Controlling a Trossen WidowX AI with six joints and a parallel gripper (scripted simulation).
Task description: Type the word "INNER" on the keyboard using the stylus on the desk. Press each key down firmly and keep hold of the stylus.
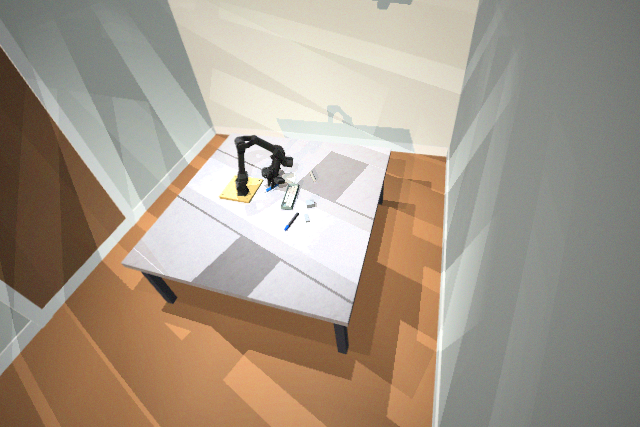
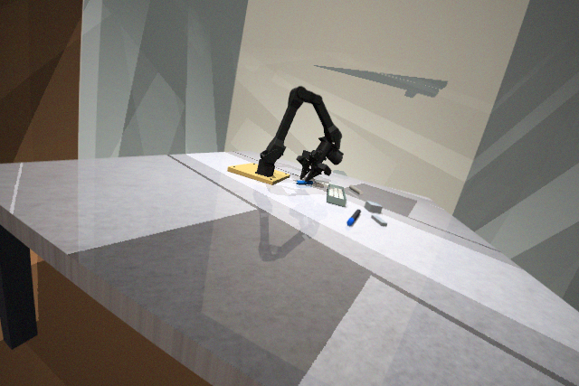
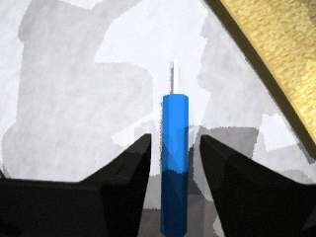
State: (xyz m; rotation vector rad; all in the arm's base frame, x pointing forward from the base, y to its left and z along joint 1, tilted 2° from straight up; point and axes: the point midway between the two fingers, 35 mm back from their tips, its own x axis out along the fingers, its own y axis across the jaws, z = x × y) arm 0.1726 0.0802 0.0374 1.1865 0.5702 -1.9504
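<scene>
The blue stylus is 1 cm to the right of my gripper tip, 1 cm below it and 1 cm behind it. From my gripper tip the other things lie so: white stick: 25 cm ahead, 14 cm to the left, 1 cm below; then flat grey piece: 30 cm ahead, 21 cm to the right, 1 cm below; then pen: 28 cm to the right, 21 cm ahead, 1 cm below.
</scene>
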